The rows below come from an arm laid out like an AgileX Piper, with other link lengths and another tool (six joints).
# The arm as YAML. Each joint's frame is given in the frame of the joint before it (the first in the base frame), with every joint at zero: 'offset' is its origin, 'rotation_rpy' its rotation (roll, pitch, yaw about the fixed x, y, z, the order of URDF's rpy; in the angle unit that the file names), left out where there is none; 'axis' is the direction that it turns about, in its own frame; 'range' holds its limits. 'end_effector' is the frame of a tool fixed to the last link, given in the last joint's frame.
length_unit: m
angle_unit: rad
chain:
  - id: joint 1
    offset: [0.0, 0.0, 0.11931]
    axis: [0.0, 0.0, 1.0]
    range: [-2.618, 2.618]
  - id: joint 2
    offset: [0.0, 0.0, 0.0]
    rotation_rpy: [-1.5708, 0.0, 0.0]
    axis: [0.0, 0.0, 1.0]
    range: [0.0, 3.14]
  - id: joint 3
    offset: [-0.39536, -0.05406, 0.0]
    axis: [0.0, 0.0, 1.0]
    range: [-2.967, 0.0]
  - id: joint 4
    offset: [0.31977, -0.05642, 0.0]
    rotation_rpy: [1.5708, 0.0, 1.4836]
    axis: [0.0, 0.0, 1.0]
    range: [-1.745, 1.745]
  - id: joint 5
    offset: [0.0, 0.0, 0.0]
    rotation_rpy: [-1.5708, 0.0, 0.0]
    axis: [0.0, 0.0, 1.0]
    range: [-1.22, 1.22]
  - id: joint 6
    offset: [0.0, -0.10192, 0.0]
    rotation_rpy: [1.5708, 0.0, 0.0]
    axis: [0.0, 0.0, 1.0]
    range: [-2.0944, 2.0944]
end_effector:
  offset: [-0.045, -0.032, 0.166]
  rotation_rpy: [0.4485, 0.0, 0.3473]
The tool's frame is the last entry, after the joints.
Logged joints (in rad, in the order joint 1, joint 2, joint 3, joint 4, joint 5, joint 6), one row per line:
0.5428, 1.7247, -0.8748, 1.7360, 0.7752, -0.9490
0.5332, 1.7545, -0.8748, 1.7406, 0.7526, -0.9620
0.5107, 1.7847, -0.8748, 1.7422, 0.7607, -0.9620
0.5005, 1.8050, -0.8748, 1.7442, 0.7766, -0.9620
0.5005, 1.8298, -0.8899, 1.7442, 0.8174, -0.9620
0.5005, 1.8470, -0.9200, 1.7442, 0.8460, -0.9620
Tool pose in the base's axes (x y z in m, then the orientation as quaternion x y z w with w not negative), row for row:
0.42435, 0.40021, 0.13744, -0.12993, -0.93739, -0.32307, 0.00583
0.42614, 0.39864, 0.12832, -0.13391, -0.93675, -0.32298, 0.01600
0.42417, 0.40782, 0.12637, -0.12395, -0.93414, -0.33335, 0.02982
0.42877, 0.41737, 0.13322, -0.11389, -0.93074, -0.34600, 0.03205
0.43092, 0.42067, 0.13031, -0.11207, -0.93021, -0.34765, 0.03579
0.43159, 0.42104, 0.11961, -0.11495, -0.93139, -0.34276, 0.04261
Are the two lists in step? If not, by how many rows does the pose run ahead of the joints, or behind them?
The pose runs 2 rows ahead of the joints: the pose in row i belongs to the joints in row i + 2.
